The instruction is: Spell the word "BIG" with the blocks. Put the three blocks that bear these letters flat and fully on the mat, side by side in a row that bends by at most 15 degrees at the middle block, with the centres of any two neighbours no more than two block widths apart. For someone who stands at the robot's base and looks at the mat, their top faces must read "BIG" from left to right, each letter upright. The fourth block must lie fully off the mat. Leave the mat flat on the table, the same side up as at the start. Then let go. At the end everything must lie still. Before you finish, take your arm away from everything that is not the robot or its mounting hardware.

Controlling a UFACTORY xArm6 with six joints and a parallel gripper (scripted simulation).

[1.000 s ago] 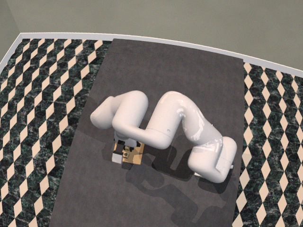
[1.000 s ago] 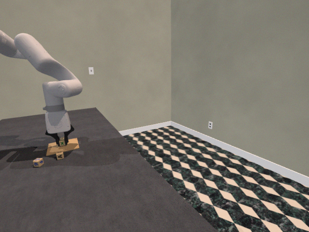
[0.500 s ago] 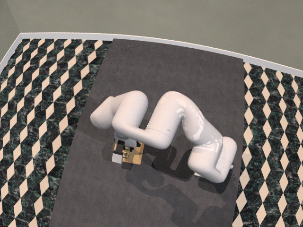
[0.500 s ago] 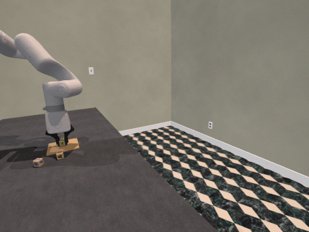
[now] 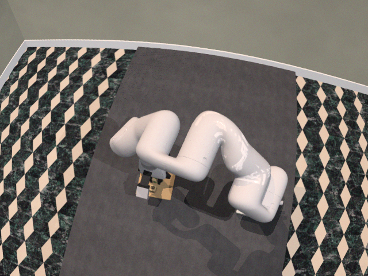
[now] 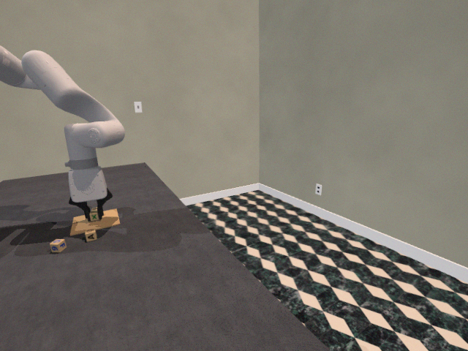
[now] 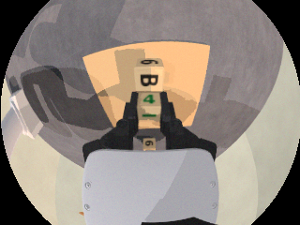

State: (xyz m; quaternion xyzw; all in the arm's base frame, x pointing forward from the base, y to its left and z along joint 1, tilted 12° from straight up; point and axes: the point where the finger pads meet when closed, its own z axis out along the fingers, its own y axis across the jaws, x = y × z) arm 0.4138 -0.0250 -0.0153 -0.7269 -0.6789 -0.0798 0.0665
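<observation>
Now: hand 30 mm above the tan mat. From my hand the other things lie so: B block (40 mm to the left, 10 mm below); G block (140 mm to the right, 90 mm behind, 20 mm below).
</observation>
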